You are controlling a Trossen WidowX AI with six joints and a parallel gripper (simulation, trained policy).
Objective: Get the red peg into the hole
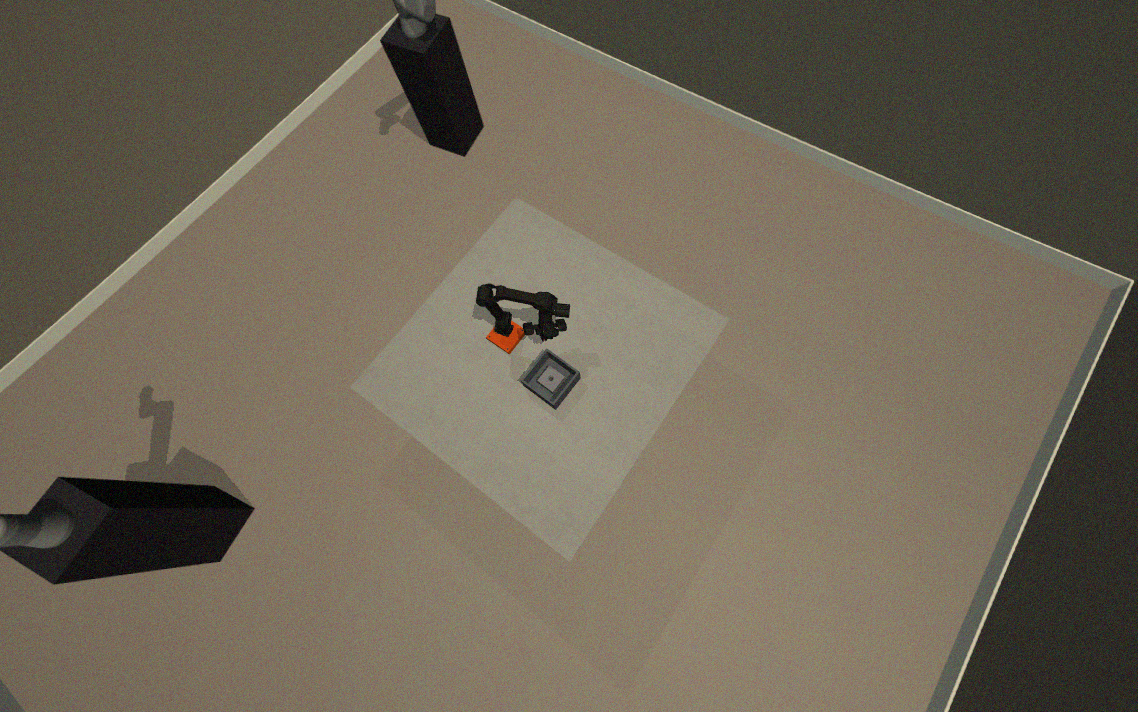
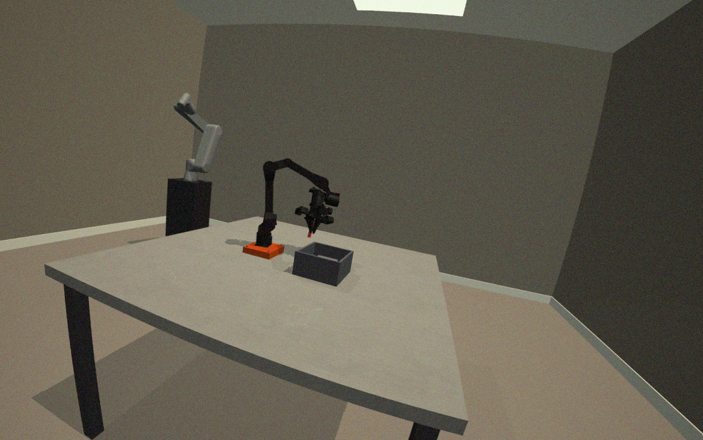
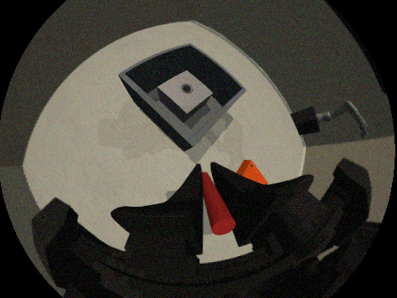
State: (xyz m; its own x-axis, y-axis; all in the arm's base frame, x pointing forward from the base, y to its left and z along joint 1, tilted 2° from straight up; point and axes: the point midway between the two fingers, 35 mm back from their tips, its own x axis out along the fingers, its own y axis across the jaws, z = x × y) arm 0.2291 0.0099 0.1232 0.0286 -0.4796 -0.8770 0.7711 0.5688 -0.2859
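Right now my gripper tip is 90 mm short of the grey plate, 130 mm to the left of it and 80 mm above it. From my gripper tip the other things lie so: red peg 10 mm behind, 20 mm to the left, 10 mm above; dark grey box 90 mm ahead, 130 mm to the right, 100 mm below.
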